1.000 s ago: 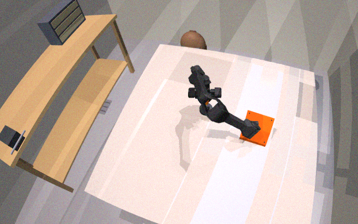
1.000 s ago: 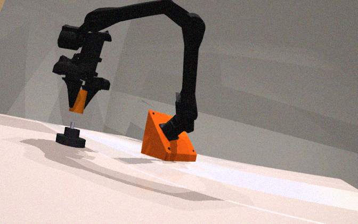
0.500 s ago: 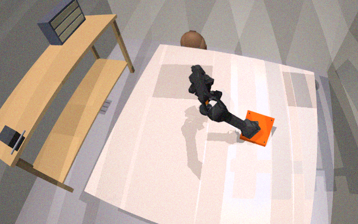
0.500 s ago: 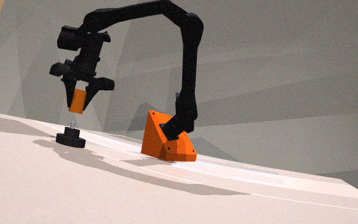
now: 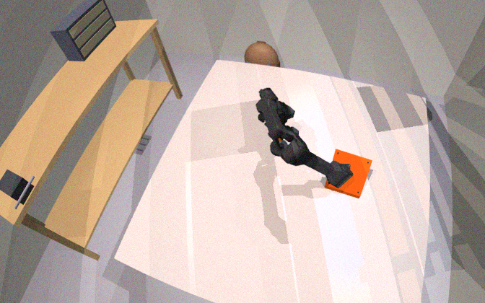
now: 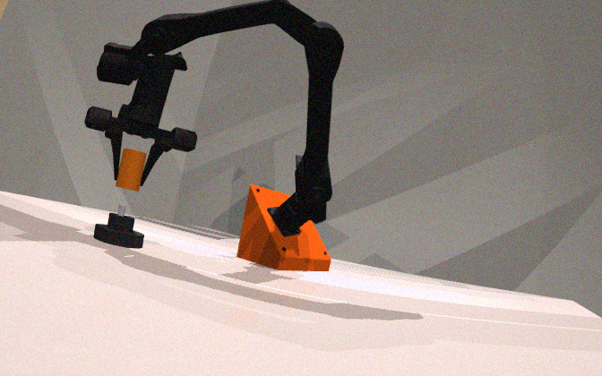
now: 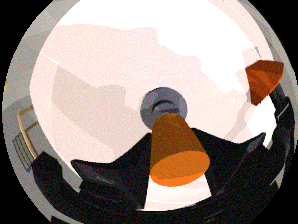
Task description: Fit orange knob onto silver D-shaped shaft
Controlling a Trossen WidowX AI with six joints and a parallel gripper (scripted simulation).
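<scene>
Right now the orange knob is 3 cm above my gripper tip. Round my gripper tip: round pedestal 6 cm below.
</scene>
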